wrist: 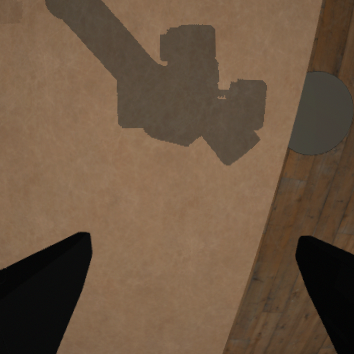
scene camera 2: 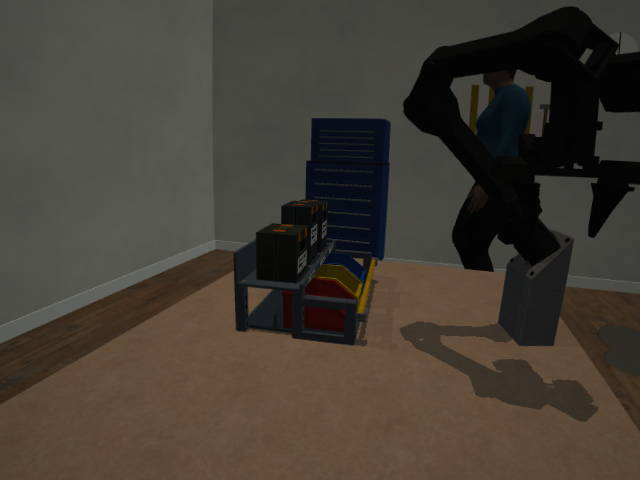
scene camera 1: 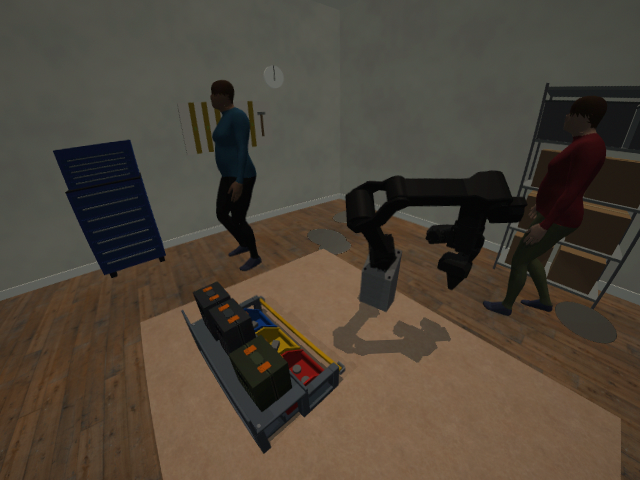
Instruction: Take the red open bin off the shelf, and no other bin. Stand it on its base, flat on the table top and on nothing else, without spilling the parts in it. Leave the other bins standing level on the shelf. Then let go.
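Observation:
The red open bin (scene camera 1: 312, 366) (scene camera 2: 324, 319) stands in the near end of the low shelf (scene camera 1: 336, 378) (scene camera 2: 298, 315), with grey parts in it. The yellow bin (scene camera 1: 267, 336) (scene camera 2: 338, 273) stands beside it, then the blue bin (scene camera 1: 262, 316) (scene camera 2: 345, 261); both look level. A yellow bar (scene camera 1: 299, 332) (scene camera 2: 368, 289) runs along the bins' open fronts. My gripper (wrist: 195, 245) is open and empty, high above the table top (scene camera 1: 465, 413) (scene camera 2: 310, 413) (wrist: 150, 200) near its edge, well to the side of the shelf and bins. The red bin's lower part is partly hidden by the shelf frame.
Three dark cases stand on the upper deck, the closest being a dark green case (scene camera 1: 261, 369) (scene camera 2: 280, 253) beside and above the red bin. The arm's grey base block (scene camera 1: 377, 289) (scene camera 2: 532, 304) stands on the table. Two people stand on the floor beyond the table.

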